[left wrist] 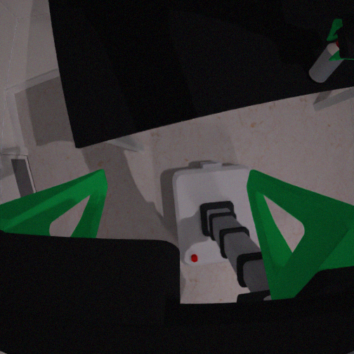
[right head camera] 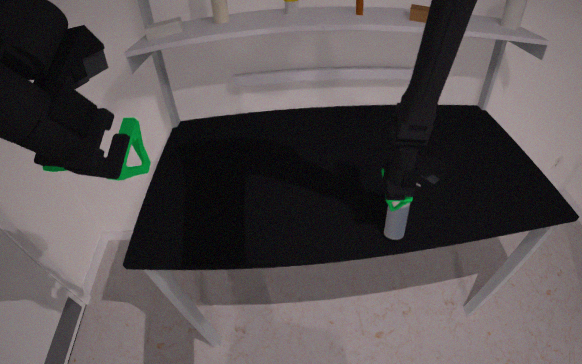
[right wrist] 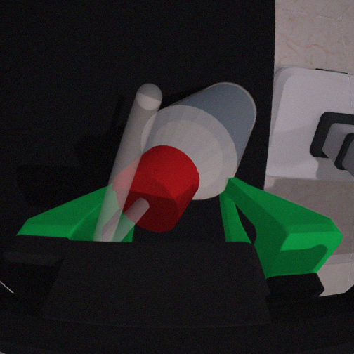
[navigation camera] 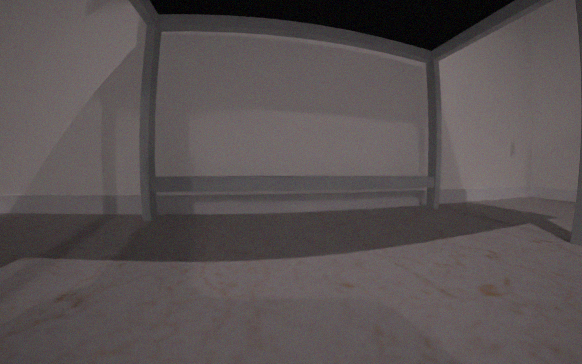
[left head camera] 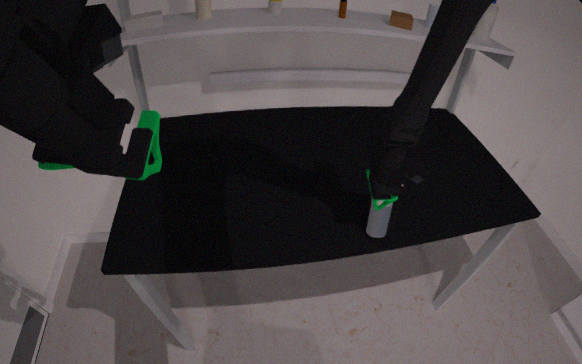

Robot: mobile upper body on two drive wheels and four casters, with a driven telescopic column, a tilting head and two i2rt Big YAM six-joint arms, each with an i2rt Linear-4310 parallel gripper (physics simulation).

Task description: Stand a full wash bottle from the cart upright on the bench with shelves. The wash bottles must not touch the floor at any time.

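Places are measured from the left arm's base along level axes (x ahead, y left, z up), in millimetres.
Where they show: left gripper, fingertip midpoint: [right head camera: 121, 165] [left head camera: 126, 163]; right gripper, fingertip midpoint: [right head camera: 392, 202] [left head camera: 375, 201].
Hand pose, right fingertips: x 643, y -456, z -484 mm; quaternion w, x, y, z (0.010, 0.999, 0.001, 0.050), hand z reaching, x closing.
Things, the pixels of their top centre, and the offset from my right fingertips. "pt": a spot on its surface instead. Level surfaces: height alone.
- black bench top, its level: dz -99 mm
- beige cylinder, surface spot: [left head camera: 203, 10] pt dx +447, dy +514, dz +389 mm
- brown bottle, surface spot: [left head camera: 342, 9] pt dx +505, dy +60, dz +390 mm
- brown box, middle of its top: [right head camera: 421, 7] [left head camera: 402, 14] dx +520, dy -161, dz +398 mm
A wash bottle with a red cap [right wrist: 162, 182], a clear tube and a translucent body holding grey-blue liquid [left head camera: 378, 224] [right head camera: 395, 224] [left wrist: 324, 66] is in my right gripper [left head camera: 384, 200] [right head camera: 399, 201]. That gripper is shut on it around the upper part. The bottle is near upright, slightly tilted in the left head view, over the front right part of the black bench top [left head camera: 280, 235] [right head camera: 300, 235] [left wrist: 120, 95] [right wrist: 60, 75]. I cannot tell whether its base touches the top. My left gripper [left head camera: 102, 156] [right head camera: 92, 161] [left wrist: 176, 177] is open and empty, beyond the bench's left edge. The cart does not show.
A raised shelf [left head camera: 300, 29] [right head camera: 310, 31] behind the bench holds a beige cylinder [left head camera: 203, 10], a brown bottle [left head camera: 342, 9], a brown box [left head camera: 401, 20] and other items. Bench legs [left head camera: 157, 312] [right head camera: 185, 310] stand at the front. My white base [left wrist: 187, 190] [right wrist: 295, 115] is before the bench.
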